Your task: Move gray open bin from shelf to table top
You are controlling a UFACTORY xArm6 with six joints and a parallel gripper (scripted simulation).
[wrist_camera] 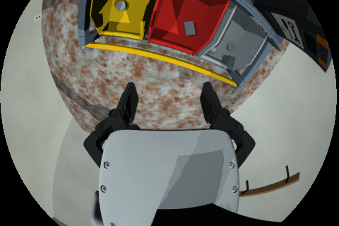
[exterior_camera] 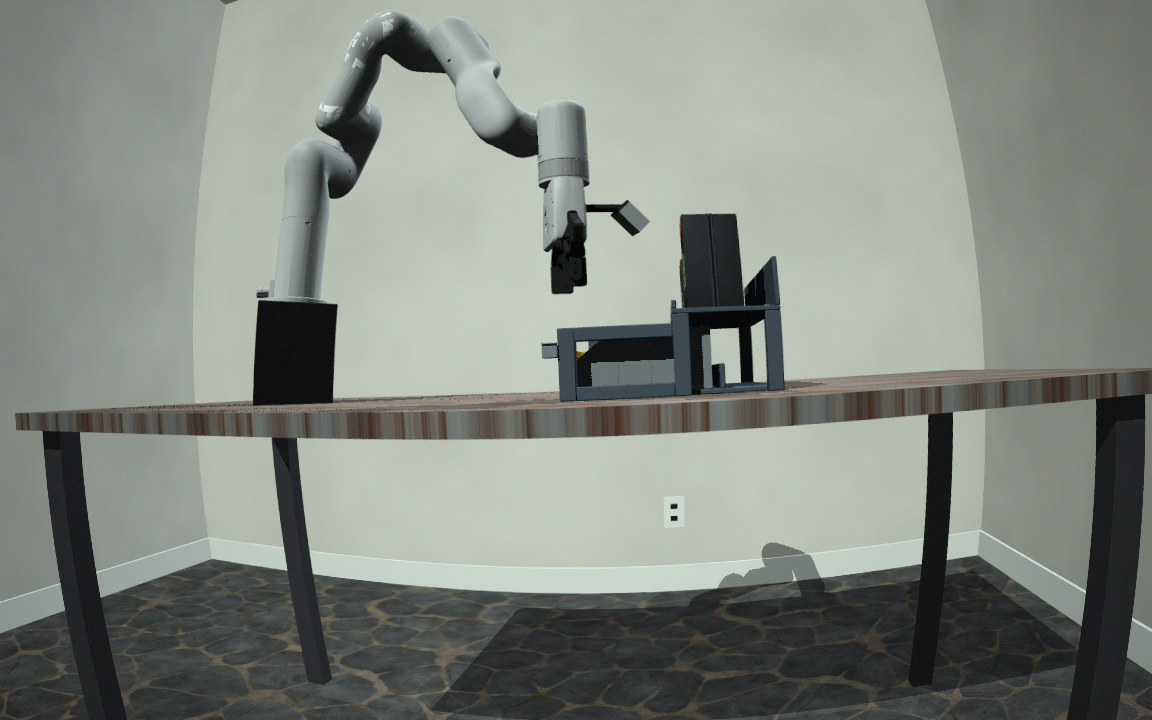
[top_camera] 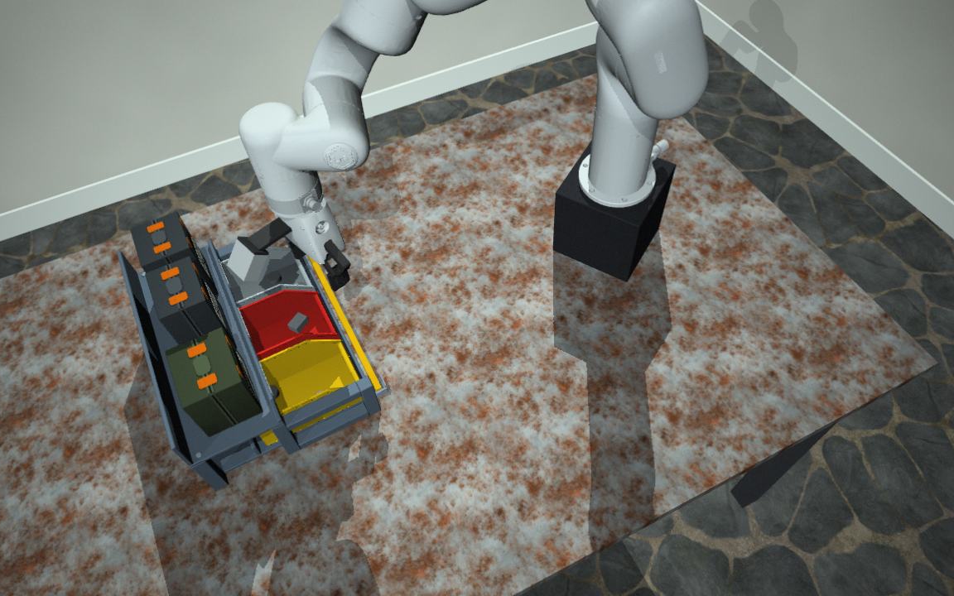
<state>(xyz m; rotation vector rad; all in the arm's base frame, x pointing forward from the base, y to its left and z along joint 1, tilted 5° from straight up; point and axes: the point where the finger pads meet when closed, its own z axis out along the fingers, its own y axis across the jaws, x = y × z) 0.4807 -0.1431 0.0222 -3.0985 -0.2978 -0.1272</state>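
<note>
The yellow strip lies 100 mm below my hand. Round my hand: yellow bin: 120 mm below, 120 mm ahead, 100 mm to the left; then gray open bin: 120 mm to the right, 120 mm below, 90 mm ahead; then red bin: 120 mm below, 100 mm ahead, 10 mm to the right.
</note>
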